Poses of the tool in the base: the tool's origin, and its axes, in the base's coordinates. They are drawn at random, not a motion.
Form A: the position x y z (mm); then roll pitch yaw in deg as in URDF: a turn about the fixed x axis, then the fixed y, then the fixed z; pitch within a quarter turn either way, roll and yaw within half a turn.
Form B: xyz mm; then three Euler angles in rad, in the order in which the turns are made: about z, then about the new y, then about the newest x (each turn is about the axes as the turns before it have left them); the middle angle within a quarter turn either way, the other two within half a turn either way. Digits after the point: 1 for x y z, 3 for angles.
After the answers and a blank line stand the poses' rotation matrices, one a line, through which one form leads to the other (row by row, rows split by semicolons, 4 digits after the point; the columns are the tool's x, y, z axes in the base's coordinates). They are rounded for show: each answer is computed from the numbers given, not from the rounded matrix.
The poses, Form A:
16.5 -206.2 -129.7 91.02 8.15 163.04
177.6 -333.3 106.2 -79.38 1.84 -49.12
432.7 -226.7 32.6 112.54 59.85 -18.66
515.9 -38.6 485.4 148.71 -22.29 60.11
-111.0 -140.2 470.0 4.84 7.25 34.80
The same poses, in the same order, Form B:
16.5 -206.2 -129.7 2.846 0.142 1.589
177.6 -333.3 106.2 -0.857 0.032 -1.385
432.7 -226.7 32.6 -0.326 1.045 1.964
515.9 -38.6 485.4 1.049 -0.389 2.595
-111.0 -140.2 470.0 0.607 0.127 0.084

-0.9468 -0.1304 0.2941; 0.2888 0.0584 0.9556; -0.1418 0.9897 -0.0176
0.6541 0.1187 0.7470; -0.7557 0.1445 0.6388; -0.0321 -0.9824 0.1842
0.4759 0.6340 -0.6096; -0.1607 -0.6187 -0.7690; -0.8647 0.4639 -0.1925
0.4611 0.6427 0.6118; 0.8022 -0.5966 0.0222; 0.3793 0.4806 -0.7907
0.8146 -0.5599 0.1514; 0.5662 0.8243 0.0025; -0.1262 0.0837 0.9885

